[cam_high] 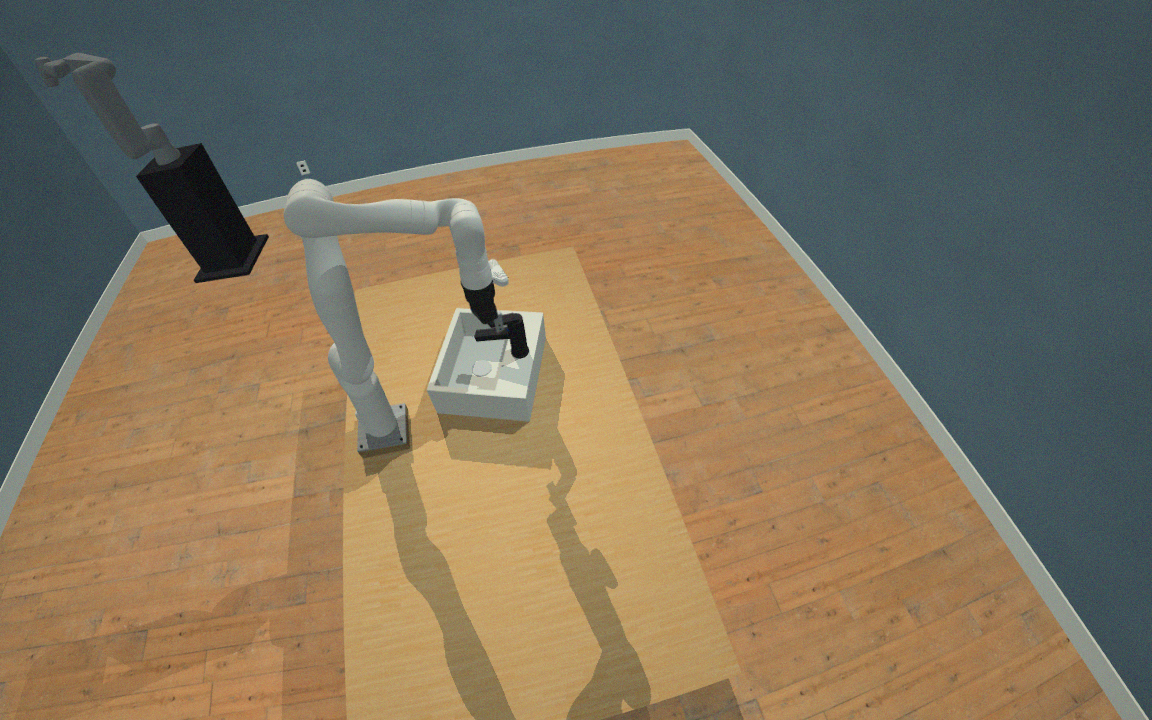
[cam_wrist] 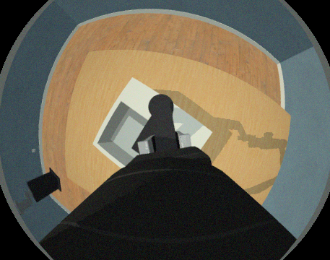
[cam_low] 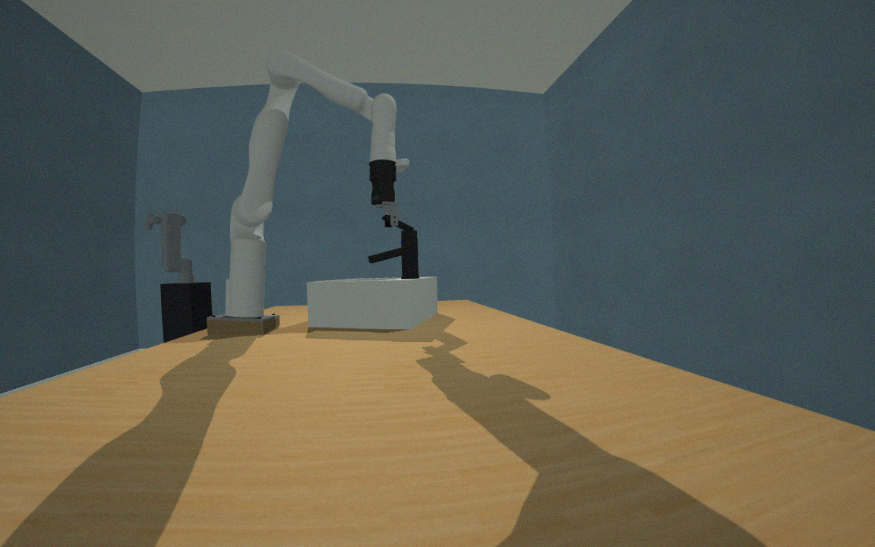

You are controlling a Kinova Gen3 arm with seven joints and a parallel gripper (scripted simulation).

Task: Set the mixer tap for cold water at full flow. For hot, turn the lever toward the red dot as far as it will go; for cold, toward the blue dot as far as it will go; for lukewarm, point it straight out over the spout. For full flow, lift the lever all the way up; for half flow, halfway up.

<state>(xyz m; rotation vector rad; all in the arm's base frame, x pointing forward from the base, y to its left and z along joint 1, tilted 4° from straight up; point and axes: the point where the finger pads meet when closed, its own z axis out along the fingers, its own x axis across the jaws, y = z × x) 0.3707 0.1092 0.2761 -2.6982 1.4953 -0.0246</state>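
Right now the lever is 20 mm ahead of my hand, 10 mm to the left of it and 10 mm below it. From my hand the other things lie so: white basin 250 mm below, 70 mm behind, 60 mm to the left.
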